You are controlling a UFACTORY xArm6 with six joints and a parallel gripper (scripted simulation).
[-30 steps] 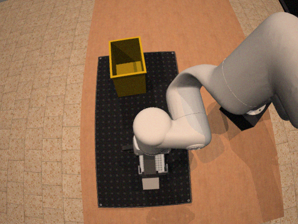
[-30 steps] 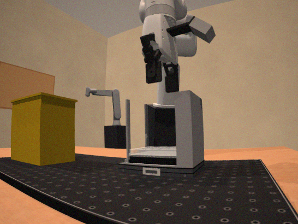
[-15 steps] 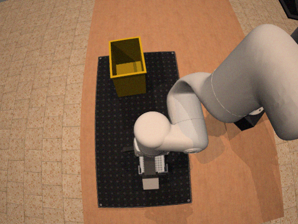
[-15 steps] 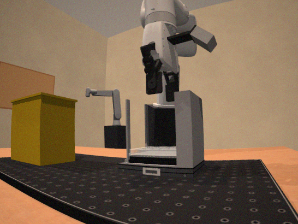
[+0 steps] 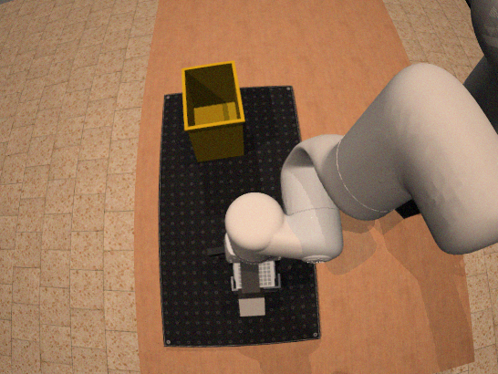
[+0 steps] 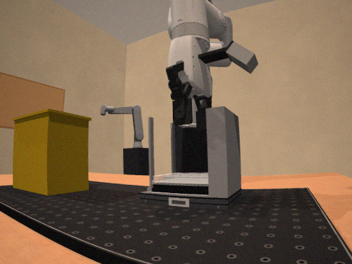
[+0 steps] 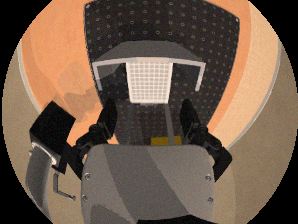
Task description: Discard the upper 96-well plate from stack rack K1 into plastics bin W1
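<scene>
My hand is 10 cm above the white 96-well plate. Also, from my hand: yellow bin W1 (10 cm ahead, 36 cm to the right, 5 cm below); then dark plate (11 cm below).
</scene>
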